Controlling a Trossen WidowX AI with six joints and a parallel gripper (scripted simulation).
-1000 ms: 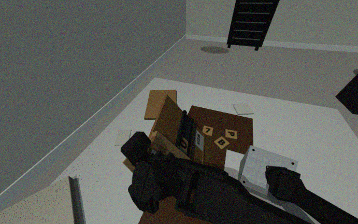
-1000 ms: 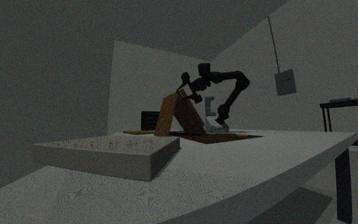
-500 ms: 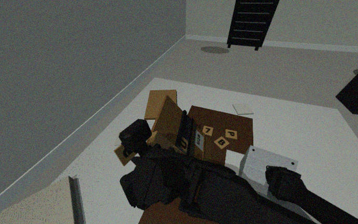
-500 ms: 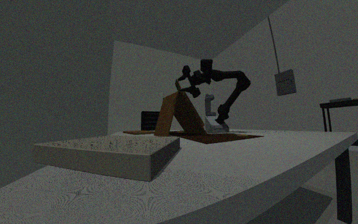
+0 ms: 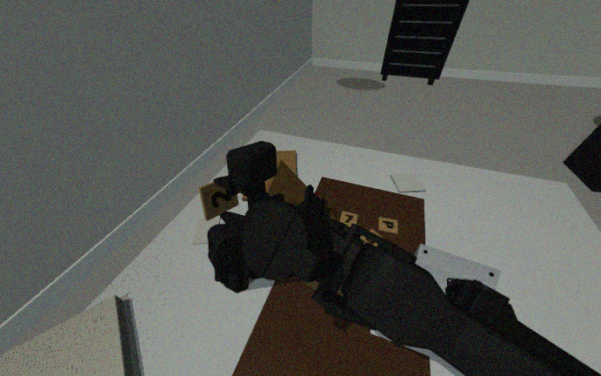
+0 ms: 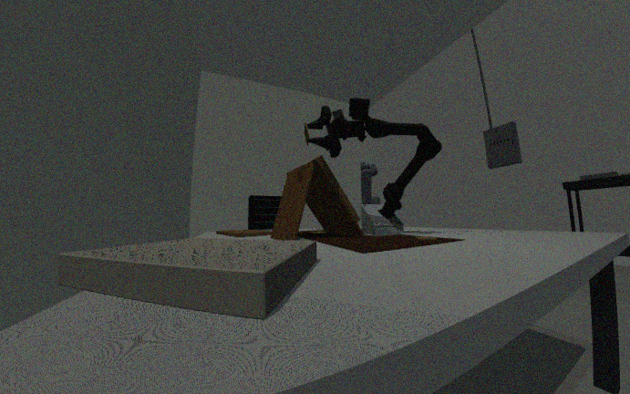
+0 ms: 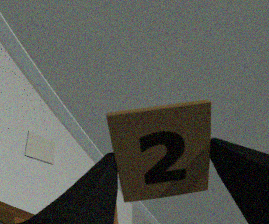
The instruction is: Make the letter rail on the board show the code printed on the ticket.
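The white ticket lies 18 cm behind my gripper tip, 17 cm to the right of it and 28 cm below it. From my gripper tip the other things lie so: brown mat: 27 cm behind, 10 cm to the right, 37 cm below; flat tan panel: 10 cm ahead, 48 cm to the right, 36 cm below.
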